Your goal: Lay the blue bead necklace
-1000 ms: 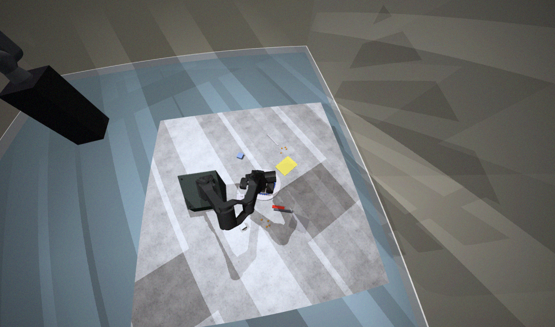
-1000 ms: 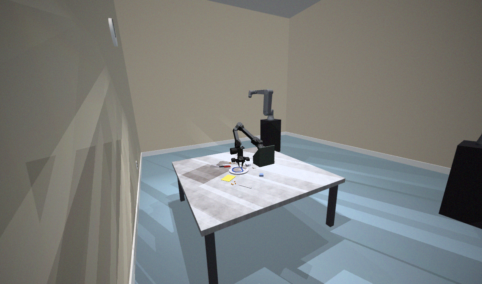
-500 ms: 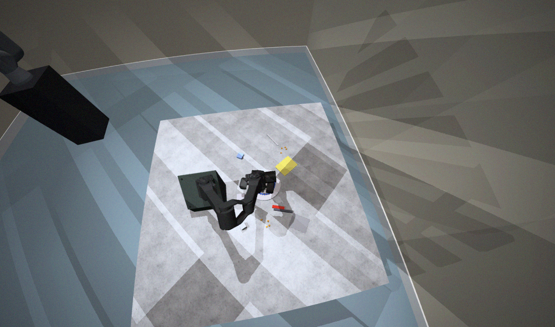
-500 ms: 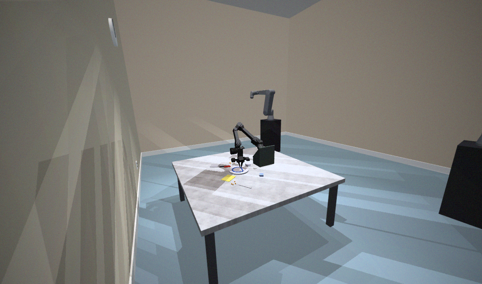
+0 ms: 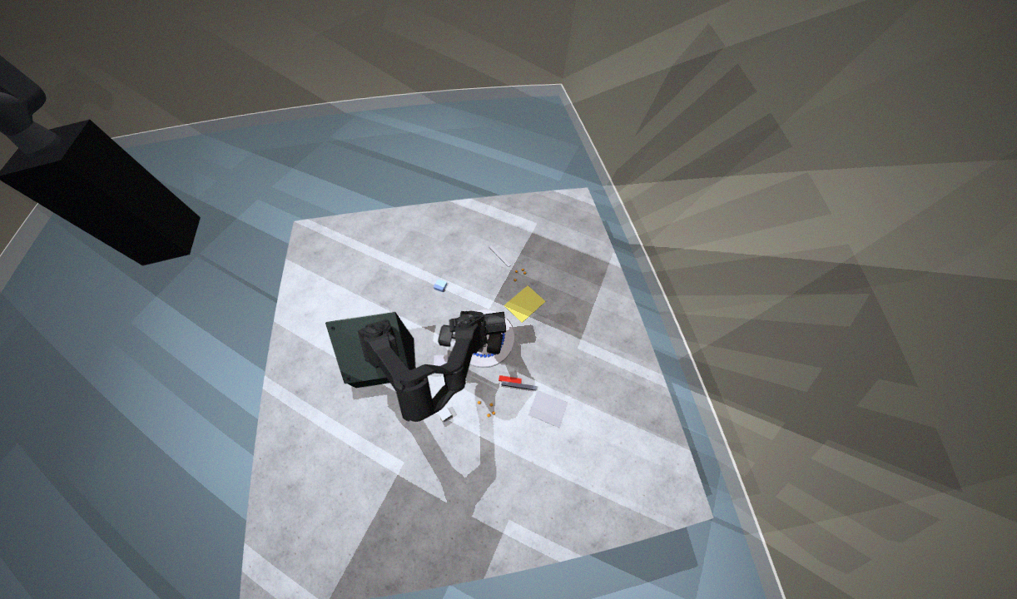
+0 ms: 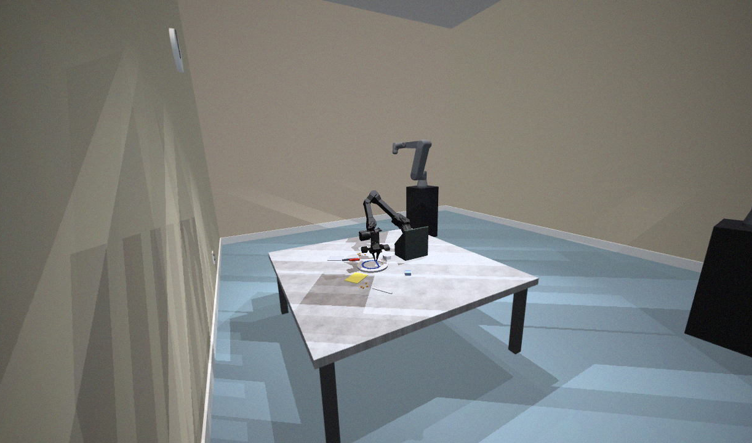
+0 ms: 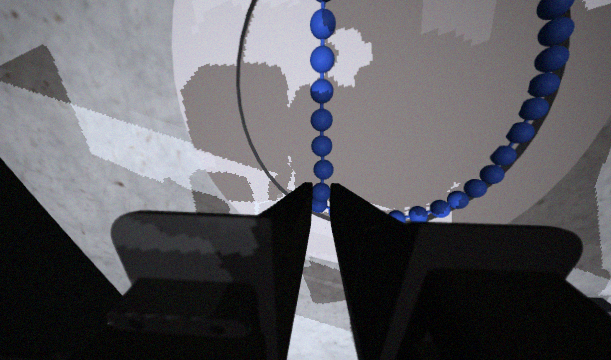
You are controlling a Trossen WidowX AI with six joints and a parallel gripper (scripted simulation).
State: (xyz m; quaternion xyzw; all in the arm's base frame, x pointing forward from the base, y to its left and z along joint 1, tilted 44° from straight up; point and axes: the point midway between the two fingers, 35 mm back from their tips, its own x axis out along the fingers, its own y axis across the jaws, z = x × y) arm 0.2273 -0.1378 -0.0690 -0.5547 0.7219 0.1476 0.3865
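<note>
My gripper tip is now 50 mm short of the round white bead board, 30 mm to the right of it and 10 mm above it. From my gripper tip the other things lie so: cream cube (180 mm to the right, 120 mm behind); yellow sheet (220 mm ahead, 120 mm to the left, 20 mm below); grey tool (140 mm to the right, 100 mm ahead, 10 mm below).
</note>
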